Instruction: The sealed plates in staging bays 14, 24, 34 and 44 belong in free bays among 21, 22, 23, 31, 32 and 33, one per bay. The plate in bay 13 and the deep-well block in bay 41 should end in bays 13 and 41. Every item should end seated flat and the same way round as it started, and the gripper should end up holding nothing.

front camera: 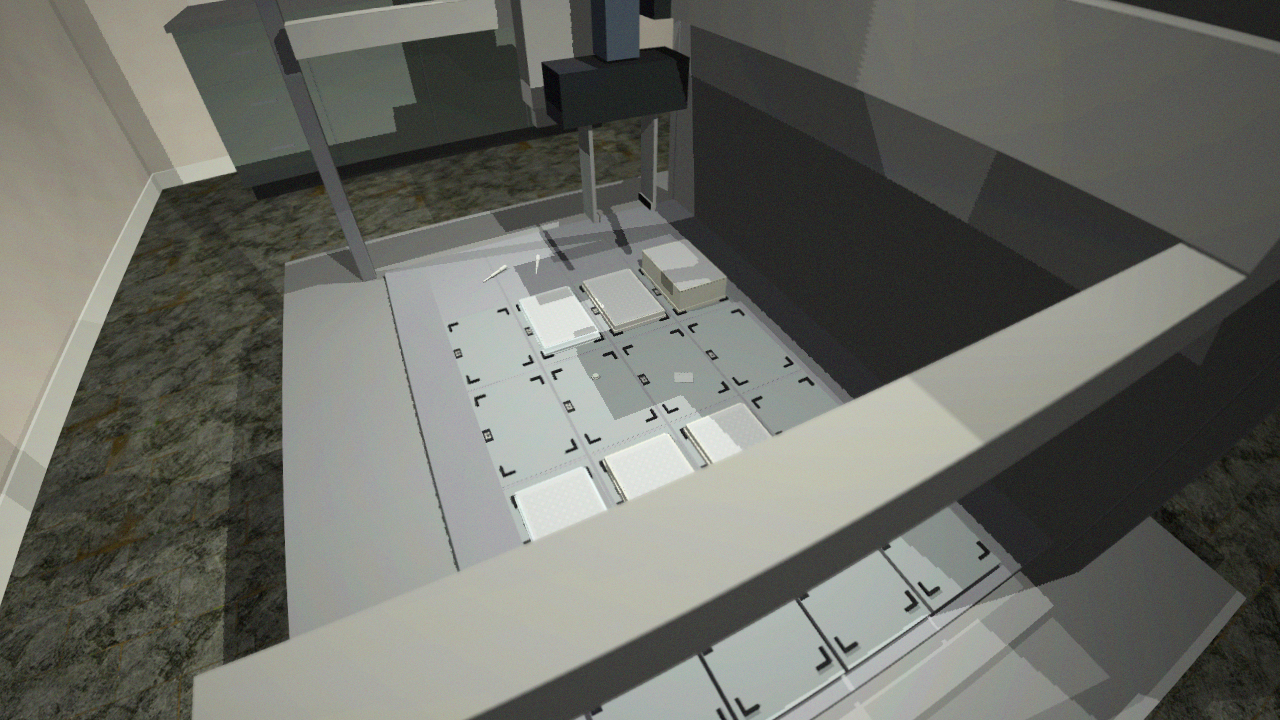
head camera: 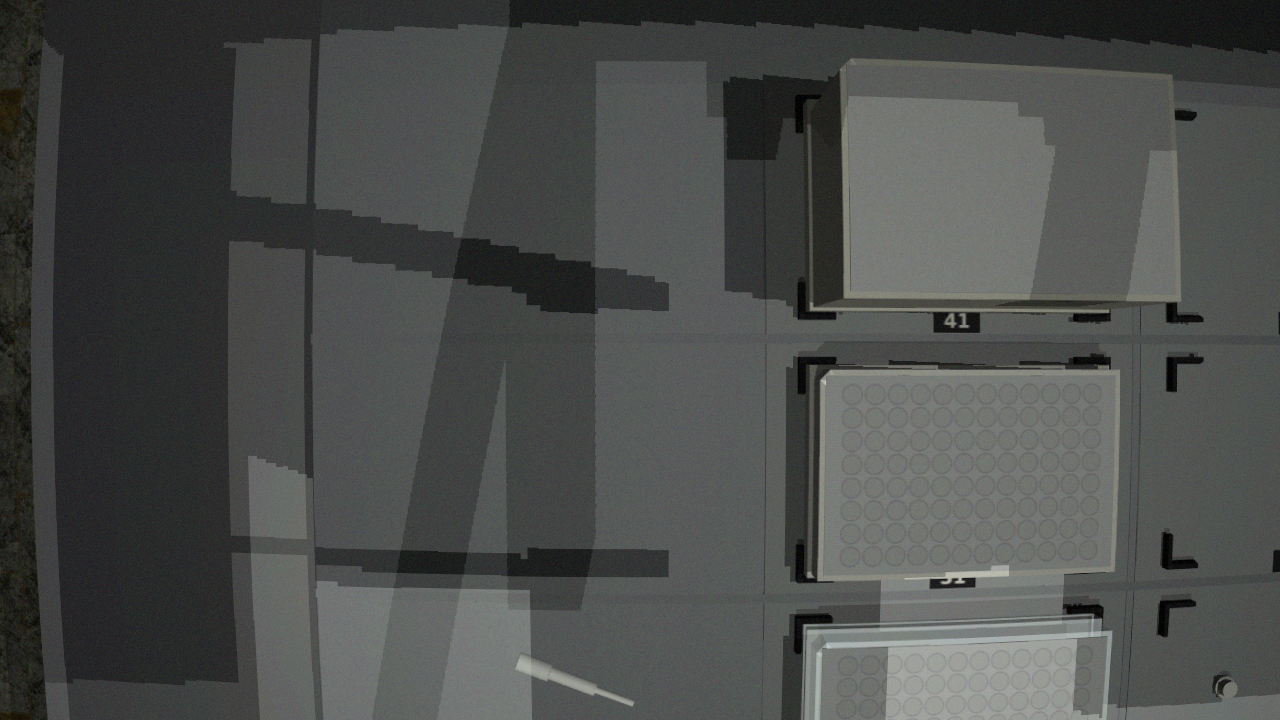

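Where they show: gripper, fingertip midpoint: (front camera: 620,210); robot's base, link origin: (front camera: 450,326).
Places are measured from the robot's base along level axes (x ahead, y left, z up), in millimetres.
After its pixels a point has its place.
A sealed plate (front camera: 561,317) @[z 14, x 73, y 153 mm] (head camera: 975,685) @[z 14, x 67, y 171 mm] lies flat in bay 21. Another (front camera: 623,298) @[z 14, x 72, y 255 mm] (head camera: 966,474) @[z 14, x 60, y 257 mm] lies flat in bay 31. Their well pattern shows through. The tall deep-well block (front camera: 684,275) @[z 42, x 94, y 348 mm] (head camera: 1011,183) @[z 42, x 62, y 363 mm] stands in bay 41. In the front view, sealed plates sit in bay 23 (front camera: 648,467) @[z 14, x 365, y 147 mm] and bay 33 (front camera: 726,433) @[z 14, x 364, y 252 mm], and a plate (front camera: 561,505) @[z 14, x 367, y 42 mm] sits in bay 13; the crossbar hides their near edges. No plate shows on the visible parts of the staging bays (front camera: 774,653) @[z 15, x 593, y 156 mm]. My gripper (front camera: 619,210) @[z 159, x 64, y 257 mm] is open and empty, raised beyond the far edge of the bays.
A small pale cap (front camera: 595,376) @[z 4, x 197, y 154 mm] (head camera: 1226,686) @[z 4, x 193, y 157 mm] lies in bay 22 and a small flat card (front camera: 682,377) @[z 1, x 249, y 259 mm] in bay 32. Two slim white tools (front camera: 494,273) @[z 5, x -100, y 96 mm] (front camera: 537,264) @[z 4, x -92, y 170 mm] lie beyond the bays; one also shows in the head view (head camera: 572,680) @[z 5, x -95, y 171 mm]. A thick crossbar (front camera: 716,537) @[z 400, x 624, y 27 mm] crosses the front view.
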